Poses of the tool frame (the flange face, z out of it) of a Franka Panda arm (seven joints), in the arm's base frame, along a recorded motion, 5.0 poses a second.
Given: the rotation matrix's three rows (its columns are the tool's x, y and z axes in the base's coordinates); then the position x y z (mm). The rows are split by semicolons.
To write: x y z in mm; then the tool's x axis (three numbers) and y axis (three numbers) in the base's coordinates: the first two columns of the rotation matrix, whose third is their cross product. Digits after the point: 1 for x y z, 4 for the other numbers.
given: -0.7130 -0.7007 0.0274; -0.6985 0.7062 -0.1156; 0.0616 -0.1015 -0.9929; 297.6 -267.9 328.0
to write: 297.6 -267.9 328.0 -0.7130 -0.6985 0.0616 -0.7007 0.7062 -0.1015
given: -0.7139 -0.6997 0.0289; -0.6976 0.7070 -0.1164; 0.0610 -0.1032 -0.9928; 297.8 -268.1 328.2
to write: 297.8 -268.1 328.2 -0.7139 -0.6976 0.0610 -0.6997 0.7070 -0.1032
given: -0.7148 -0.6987 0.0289; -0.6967 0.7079 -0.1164; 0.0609 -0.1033 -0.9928; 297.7 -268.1 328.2
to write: 297.7 -268.1 328.2 -0.7148 -0.6967 0.0609 -0.6987 0.7079 -0.1033
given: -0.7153 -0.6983 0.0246; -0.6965 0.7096 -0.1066; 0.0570 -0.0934 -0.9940; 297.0 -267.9 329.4
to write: 297.0 -267.9 329.4 -0.7153 -0.6965 0.0570 -0.6983 0.7096 -0.0934
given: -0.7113 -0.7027 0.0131; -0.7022 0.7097 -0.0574; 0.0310 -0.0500 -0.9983; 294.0 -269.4 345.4
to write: 294.0 -269.4 345.4 -0.7113 -0.7022 0.0310 -0.7027 0.7097 -0.0500
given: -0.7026 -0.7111 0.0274; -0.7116 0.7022 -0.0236; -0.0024 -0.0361 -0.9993; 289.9 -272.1 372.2
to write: 289.9 -272.1 372.2 -0.7026 -0.7116 -0.0024 -0.7111 0.7022 -0.0361
